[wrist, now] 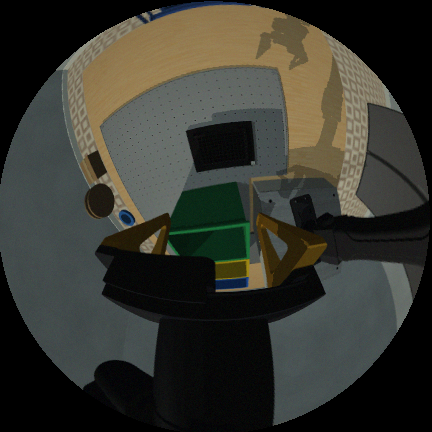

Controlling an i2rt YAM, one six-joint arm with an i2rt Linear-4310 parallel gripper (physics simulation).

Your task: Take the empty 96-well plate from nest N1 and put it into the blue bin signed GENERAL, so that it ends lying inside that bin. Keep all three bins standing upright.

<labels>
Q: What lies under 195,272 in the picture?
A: My gripper.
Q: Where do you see a green bin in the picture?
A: At 209,221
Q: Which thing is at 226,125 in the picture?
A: A black nest.
</labels>
